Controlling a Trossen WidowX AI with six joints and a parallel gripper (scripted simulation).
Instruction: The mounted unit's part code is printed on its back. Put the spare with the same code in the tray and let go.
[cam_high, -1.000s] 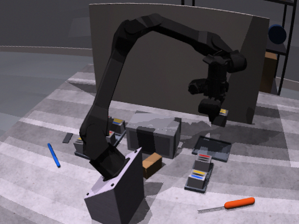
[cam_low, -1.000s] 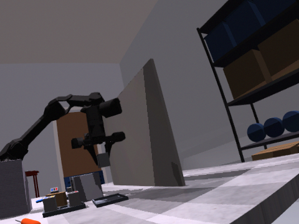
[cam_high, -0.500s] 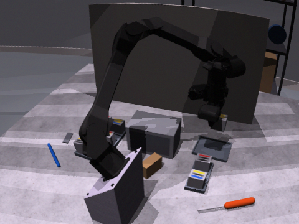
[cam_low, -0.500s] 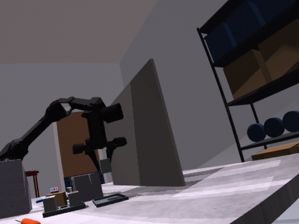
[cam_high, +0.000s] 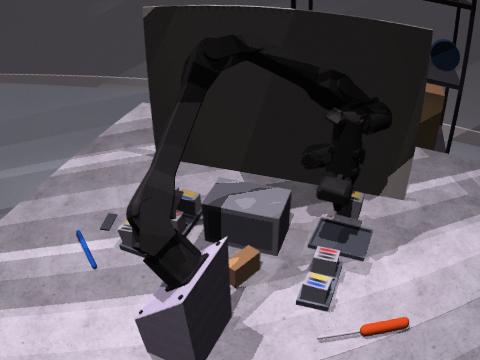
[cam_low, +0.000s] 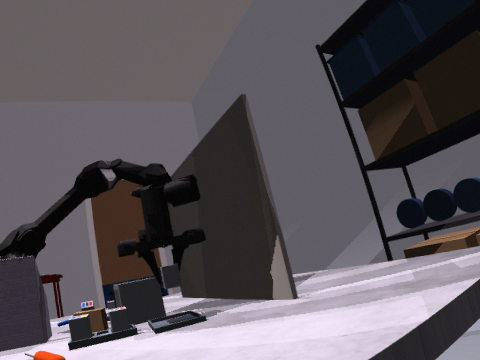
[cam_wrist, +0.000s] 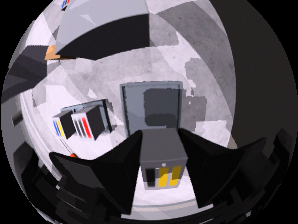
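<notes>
Right now my gripper tip is 80 mm above the dark tray, 20 mm to the left of it and 10 mm past it. Round my gripper tip: grey unit 190 mm to the left, 60 mm behind, 30 mm below; tan box 180 mm behind, 140 mm to the left, 60 mm below; tall panel 200 mm to the left, 170 mm ahead, 140 mm above.
</notes>
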